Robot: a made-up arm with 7 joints. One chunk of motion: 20 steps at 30 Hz.
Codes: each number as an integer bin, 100 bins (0 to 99) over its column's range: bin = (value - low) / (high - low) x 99, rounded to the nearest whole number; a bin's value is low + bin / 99 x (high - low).
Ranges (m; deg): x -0.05..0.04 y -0.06..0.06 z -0.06..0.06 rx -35..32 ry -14..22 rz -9..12
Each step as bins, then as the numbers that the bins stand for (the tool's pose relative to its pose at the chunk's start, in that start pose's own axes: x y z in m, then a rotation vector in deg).
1 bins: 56 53 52 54 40 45
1 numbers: 0.0009 0.0042 0.0030 1.55 0.55 0.55
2 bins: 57 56 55 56 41 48
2 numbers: 0.0018 0.0079 0.0067 2.90 0.91 1.18
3 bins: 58 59 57 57 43 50
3 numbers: 0.0027 0.0115 0.0091 3.58 1.64 1.61
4 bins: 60 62 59 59 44 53
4 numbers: 0.0045 0.0152 0.0115 4.93 2.00 2.24
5 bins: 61 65 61 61 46 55
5 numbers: 0.0055 0.0188 0.0139 6.28 2.73 2.67
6 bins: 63 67 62 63 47 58
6 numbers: 0.0073 0.0212 0.0152 7.64 3.09 3.30
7 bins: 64 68 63 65 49 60
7 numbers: 0.0082 0.0224 0.0164 8.99 3.82 3.73
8 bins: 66 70 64 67 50 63
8 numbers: 0.0100 0.0248 0.0176 10.34 4.18 4.36
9 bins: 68 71 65 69 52 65
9 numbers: 0.0118 0.0261 0.0188 11.70 4.91 4.79
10 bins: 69 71 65 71 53 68
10 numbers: 0.0127 0.0261 0.0188 13.05 5.27 5.42
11 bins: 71 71 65 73 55 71
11 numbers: 0.0145 0.0261 0.0188 14.40 6.00 6.06
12 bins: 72 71 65 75 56 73
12 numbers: 0.0155 0.0261 0.0188 15.76 6.36 6.48
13 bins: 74 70 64 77 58 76
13 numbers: 0.0173 0.0248 0.0176 17.11 7.09 7.12
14 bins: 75 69 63 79 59 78
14 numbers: 0.0182 0.0236 0.0164 18.46 7.45 7.55
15 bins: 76 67 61 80 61 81
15 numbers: 0.0191 0.0212 0.0139 19.14 8.18 8.18
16 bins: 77 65 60 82 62 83
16 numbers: 0.0200 0.0188 0.0127 20.49 8.55 8.61
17 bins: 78 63 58 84 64 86
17 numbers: 0.0209 0.0164 0.0103 21.85 9.27 9.24
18 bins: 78 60 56 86 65 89
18 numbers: 0.0209 0.0127 0.0079 23.20 9.64 9.88
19 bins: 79 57 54 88 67 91
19 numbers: 0.0218 0.0091 0.0055 24.56 10.36 10.30
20 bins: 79 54 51 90 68 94
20 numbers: 0.0218 0.0055 0.0018 25.91 10.73 10.94
